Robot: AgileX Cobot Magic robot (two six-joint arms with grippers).
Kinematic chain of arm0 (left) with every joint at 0, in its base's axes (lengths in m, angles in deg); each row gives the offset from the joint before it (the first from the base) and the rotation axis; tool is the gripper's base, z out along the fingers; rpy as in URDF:
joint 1: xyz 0 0 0.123 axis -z
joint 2: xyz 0 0 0 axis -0.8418 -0.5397 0
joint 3: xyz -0.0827 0.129 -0.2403 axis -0.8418 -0.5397 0
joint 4: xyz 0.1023 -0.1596 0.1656 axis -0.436 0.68 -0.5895
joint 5: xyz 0 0 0 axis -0.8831 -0.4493 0.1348
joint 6: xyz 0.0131 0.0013 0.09 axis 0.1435 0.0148 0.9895
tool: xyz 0 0 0 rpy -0.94 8.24 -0.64
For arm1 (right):
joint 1: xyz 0 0 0.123 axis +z
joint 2: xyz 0 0 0 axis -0.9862 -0.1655 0
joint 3: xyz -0.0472 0.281 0.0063 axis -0.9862 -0.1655 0
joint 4: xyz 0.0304 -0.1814 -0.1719 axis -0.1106 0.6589 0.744
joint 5: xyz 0 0 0 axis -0.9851 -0.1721 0.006
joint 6: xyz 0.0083 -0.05 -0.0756 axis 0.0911 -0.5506 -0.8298
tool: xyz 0 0 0 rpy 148.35 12.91 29.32
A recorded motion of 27 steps. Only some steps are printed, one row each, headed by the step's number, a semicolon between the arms.
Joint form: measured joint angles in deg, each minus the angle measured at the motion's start. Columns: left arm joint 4, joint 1, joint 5, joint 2, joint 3, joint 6; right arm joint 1, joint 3, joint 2, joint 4, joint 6, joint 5.
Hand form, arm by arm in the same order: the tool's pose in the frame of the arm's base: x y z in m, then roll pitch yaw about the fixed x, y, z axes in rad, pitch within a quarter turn. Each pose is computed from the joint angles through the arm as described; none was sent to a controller.
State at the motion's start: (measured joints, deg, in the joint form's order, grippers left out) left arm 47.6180 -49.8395 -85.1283 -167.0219 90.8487 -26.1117; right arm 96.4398 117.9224 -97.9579 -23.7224 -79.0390 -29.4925
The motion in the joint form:
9: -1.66 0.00 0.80 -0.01 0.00 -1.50; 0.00 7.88 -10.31 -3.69 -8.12 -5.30
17: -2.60 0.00 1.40 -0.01 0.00 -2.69; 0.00 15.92 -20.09 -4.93 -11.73 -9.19
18: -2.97 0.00 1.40 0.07 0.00 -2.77; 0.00 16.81 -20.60 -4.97 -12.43 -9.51
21: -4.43 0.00 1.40 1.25 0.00 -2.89; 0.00 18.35 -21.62 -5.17 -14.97 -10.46
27: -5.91 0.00 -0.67 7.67 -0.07 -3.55; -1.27 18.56 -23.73 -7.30 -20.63 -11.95
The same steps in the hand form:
9: 0.3325 -0.0859 0.1765 -2.5546 0.3723 -3.0160; 0.3306 0.1237 0.2016 2.8275 0.3460 -2.8678
17: 0.3329 -0.0848 0.1760 -2.5649 0.3714 -3.0075; 0.3614 0.1359 0.1734 2.8075 0.2765 -2.8016
18: 0.3327 -0.0846 0.1762 -2.5692 0.3732 -3.0122; 0.3642 0.1369 0.1738 2.8088 0.2824 -2.7882
21: 0.3310 -0.0836 0.1824 -2.5836 0.3969 -3.0321; 0.3687 0.1389 0.1734 2.8133 0.2919 -2.7419
27: 0.3189 -0.0834 0.2184 -2.5614 0.4780 -3.0521; 0.3716 0.1337 0.1606 2.7919 0.2757 -2.6896

